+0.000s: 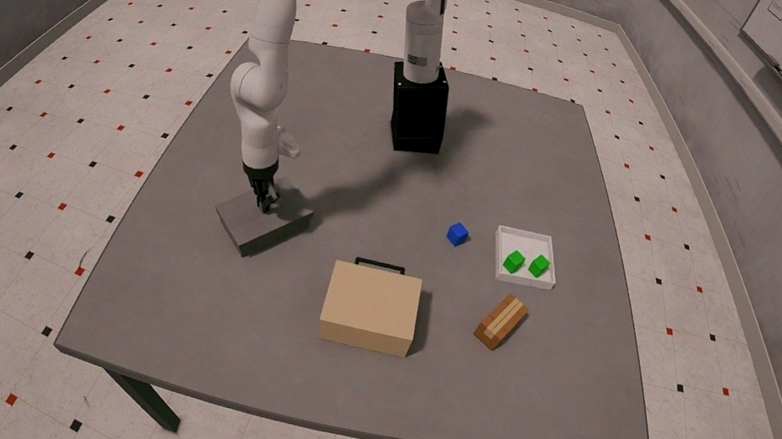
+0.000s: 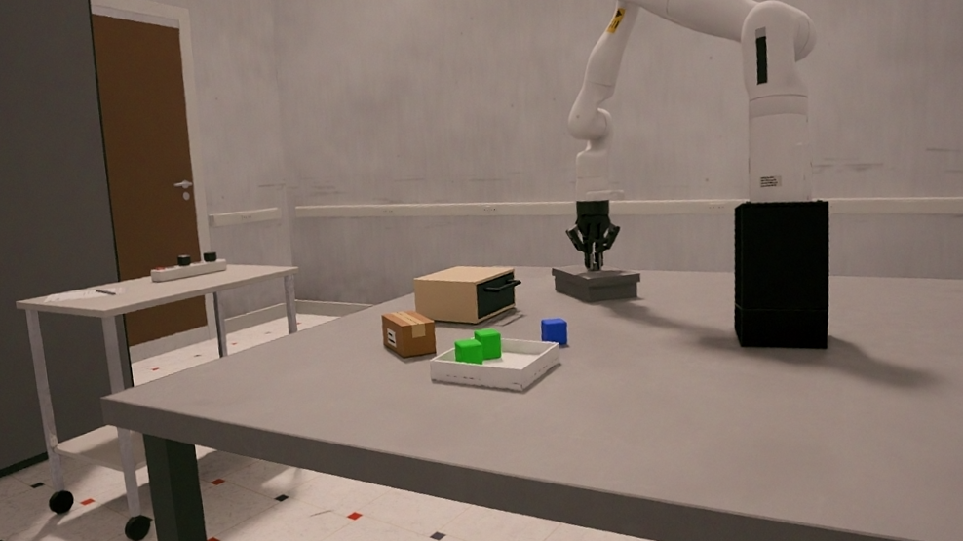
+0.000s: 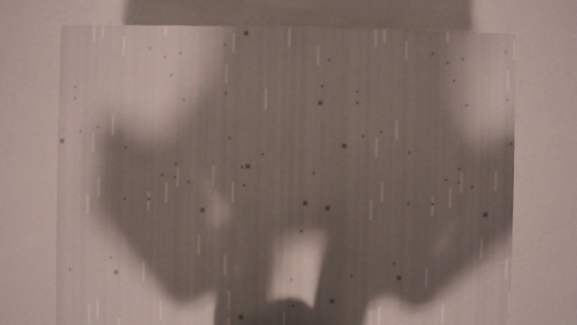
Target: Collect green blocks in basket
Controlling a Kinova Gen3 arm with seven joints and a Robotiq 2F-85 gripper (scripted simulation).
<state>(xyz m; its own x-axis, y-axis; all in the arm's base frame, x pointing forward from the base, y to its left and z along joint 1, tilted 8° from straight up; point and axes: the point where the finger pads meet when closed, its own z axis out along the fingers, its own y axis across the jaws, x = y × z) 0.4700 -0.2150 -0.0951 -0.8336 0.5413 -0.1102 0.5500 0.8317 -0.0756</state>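
Right now the lid is 3 cm below my hand. From my hand the other things lie so: light wooden cabinet: 31 cm to the left, 12 cm ahead, 4 cm below; metal box: 5 cm below; drawer: 31 cm to the left, 11 cm ahead, 4 cm below.
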